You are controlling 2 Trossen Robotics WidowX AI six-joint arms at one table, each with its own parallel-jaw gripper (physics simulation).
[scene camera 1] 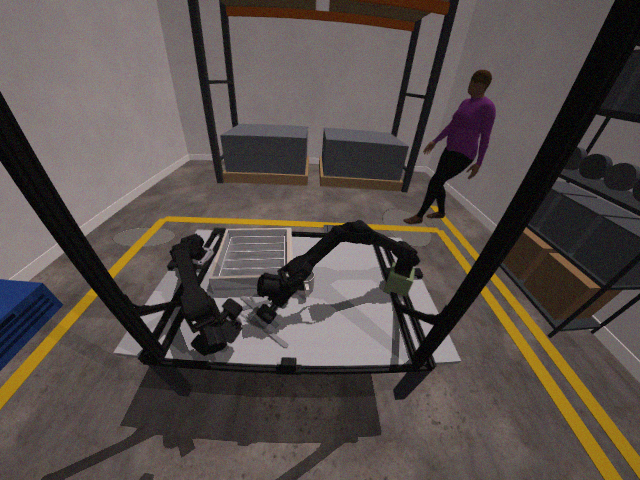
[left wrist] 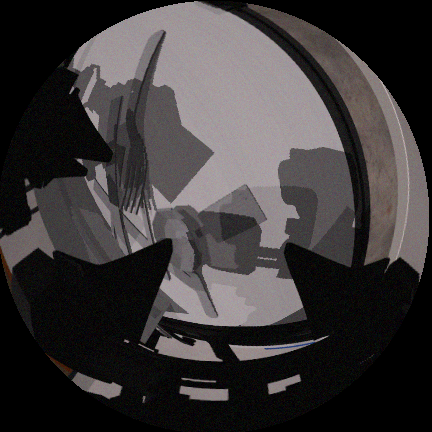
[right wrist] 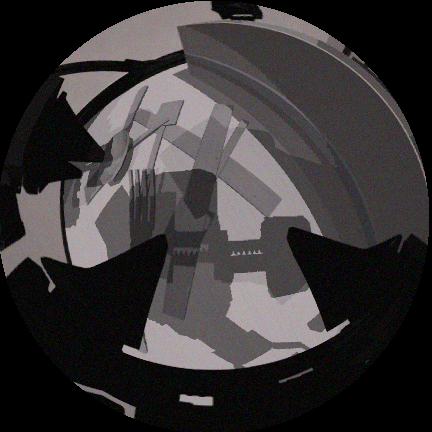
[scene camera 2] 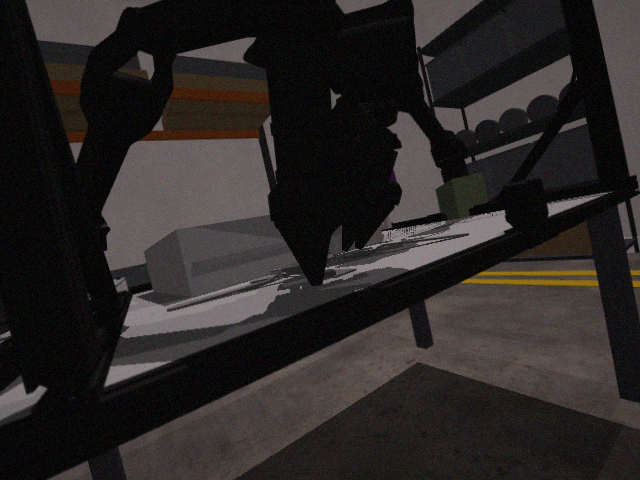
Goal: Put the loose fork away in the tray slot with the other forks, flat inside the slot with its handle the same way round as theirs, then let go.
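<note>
The loose fork [scene camera 1: 276, 338] [scene camera 2: 444, 238] [left wrist: 148, 70] [right wrist: 142, 229] lies on the white table among other cutlery; in the right wrist view its tines show and a black finger hides its handle. My right gripper [scene camera 2: 354, 248] [right wrist: 228, 237] is open and empty, low above the cutlery; the fork's neck is beside its left-hand finger in the right wrist view. My left gripper [left wrist: 230, 247] is open and empty over the spoon's side of the pile. The slotted tray [scene camera 1: 289, 245] [scene camera 2: 170, 258] [right wrist: 280, 85] stands behind. The forks in its slots are too faint to make out.
A spoon [left wrist: 204, 292] [right wrist: 136, 107] and a knife [right wrist: 215, 135] lie near the fork. A mug [scene camera 1: 309, 283] stands by the tray, partly hidden by the right arm. A green block [scene camera 1: 399, 280] [scene camera 2: 462, 196] is at the right arm's base. The two grippers are close together.
</note>
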